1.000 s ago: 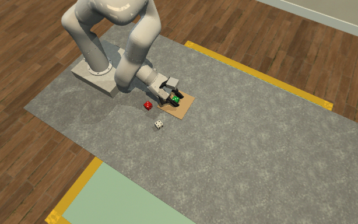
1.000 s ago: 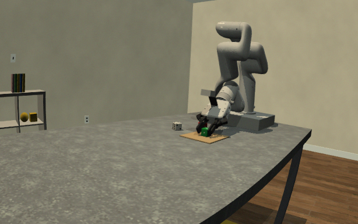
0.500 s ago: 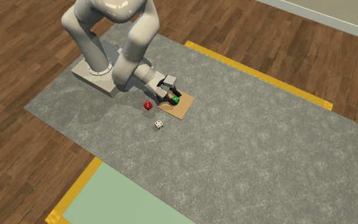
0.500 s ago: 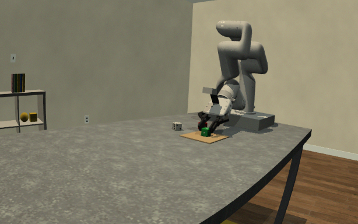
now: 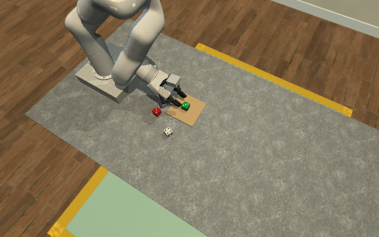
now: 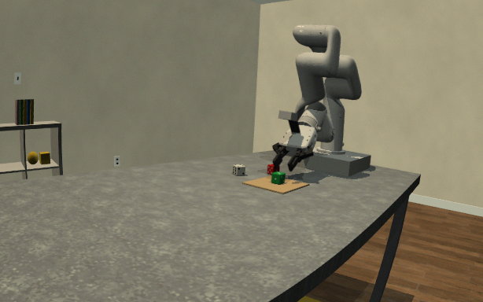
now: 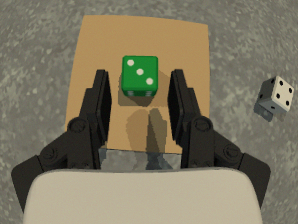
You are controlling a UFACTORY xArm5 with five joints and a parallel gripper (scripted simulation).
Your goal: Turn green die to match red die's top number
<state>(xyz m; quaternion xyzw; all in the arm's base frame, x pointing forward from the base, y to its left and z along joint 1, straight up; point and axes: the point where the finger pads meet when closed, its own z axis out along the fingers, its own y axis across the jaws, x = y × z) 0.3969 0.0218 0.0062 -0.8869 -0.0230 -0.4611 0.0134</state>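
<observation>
The green die lies 4 cm below my hand and 3 cm ahead of it. From my hand the other things lie so: red die (9 cm to the right, 7 cm behind, 5 cm below); tan mat (6 cm below, 3 cm ahead); white die (15 cm to the right, 5 cm below, 2 cm ahead).
</observation>
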